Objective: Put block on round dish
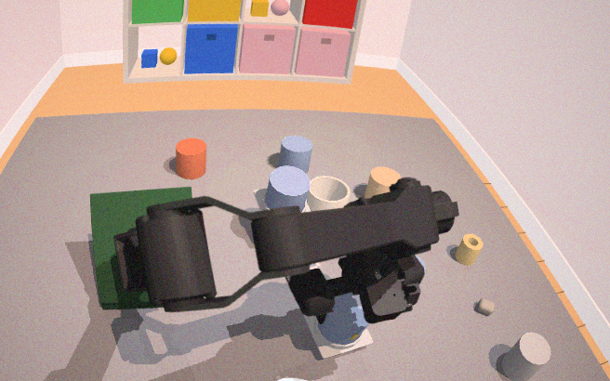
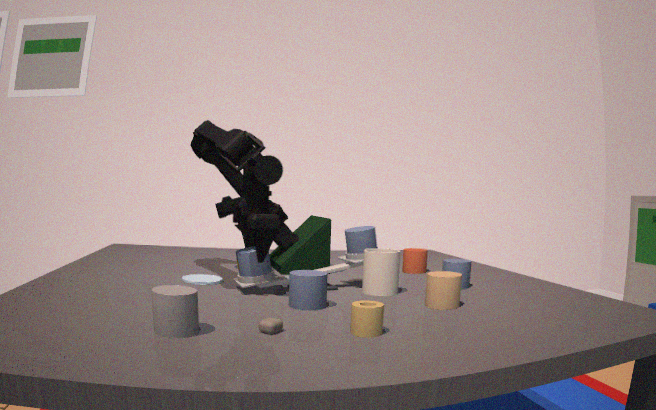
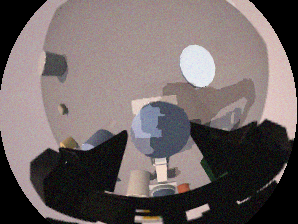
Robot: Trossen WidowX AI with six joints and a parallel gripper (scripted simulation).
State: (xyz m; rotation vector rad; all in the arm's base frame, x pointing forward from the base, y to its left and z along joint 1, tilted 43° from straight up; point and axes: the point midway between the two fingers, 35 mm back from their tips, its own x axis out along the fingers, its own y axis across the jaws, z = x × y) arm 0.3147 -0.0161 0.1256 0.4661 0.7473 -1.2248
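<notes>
My gripper tip is now 30 mm above the pale green block. The rest, counted from my gripper tip: balance beam (40 mm behind, 130 mm to the left, 30 mm below); then balance (30 mm behind, 130 mm to the left, 50 mm below); then pale round dish (90 mm behind, 130 mm to the right, 70 mm below).
</notes>
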